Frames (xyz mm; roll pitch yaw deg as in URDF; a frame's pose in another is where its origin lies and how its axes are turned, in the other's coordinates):
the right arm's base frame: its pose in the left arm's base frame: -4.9 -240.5 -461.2 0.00 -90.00 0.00
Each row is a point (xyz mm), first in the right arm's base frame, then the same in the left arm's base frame.
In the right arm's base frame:
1: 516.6 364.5 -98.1
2: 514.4 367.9 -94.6
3: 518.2 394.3 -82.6
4: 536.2 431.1 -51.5
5: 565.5 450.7 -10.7
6: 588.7 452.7 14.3
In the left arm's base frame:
1: 93.2 124.0 55.4
2: 89.7 127.4 53.2
3: 77.7 153.8 57.0
4: 46.6 190.6 75.0
5: 5.8 210.2 104.3
6: -19.2 212.2 127.5

